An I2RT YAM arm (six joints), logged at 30 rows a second.
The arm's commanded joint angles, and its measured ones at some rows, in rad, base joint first. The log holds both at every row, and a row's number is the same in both.
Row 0, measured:
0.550, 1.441, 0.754, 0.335, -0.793, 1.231
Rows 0 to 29, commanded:
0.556, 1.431, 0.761, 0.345, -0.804, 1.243
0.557, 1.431, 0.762, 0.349, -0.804, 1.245
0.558, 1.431, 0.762, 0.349, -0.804, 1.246
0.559, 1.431, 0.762, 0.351, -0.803, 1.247
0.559, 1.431, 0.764, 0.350, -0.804, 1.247
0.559, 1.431, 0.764, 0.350, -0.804, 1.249
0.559, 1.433, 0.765, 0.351, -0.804, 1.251
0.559, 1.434, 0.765, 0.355, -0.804, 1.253
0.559, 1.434, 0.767, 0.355, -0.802, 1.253
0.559, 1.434, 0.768, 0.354, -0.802, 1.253
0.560, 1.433, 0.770, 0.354, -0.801, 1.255
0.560, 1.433, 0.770, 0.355, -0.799, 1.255
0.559, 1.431, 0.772, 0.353, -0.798, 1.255
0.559, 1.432, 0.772, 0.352, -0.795, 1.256
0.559, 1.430, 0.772, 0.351, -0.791, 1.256
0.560, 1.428, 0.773, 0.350, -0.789, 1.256
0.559, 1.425, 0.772, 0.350, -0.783, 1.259
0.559, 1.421, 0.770, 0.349, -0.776, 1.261
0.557, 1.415, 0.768, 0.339, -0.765, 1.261
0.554, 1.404, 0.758, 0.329, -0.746, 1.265
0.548, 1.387, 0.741, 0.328, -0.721, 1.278
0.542, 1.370, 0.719, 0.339, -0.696, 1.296
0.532, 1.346, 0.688, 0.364, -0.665, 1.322
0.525, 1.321, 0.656, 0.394, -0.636, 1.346
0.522, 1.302, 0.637, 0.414, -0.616, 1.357
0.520, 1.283, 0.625, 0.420, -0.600, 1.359
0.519, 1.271, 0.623, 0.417, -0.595, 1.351
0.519, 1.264, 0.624, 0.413, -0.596, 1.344
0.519, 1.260, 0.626, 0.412, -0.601, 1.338
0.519, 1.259, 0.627, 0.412, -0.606, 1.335
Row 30, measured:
0.518, 1.271, 0.627, 0.385, -0.643, 1.333
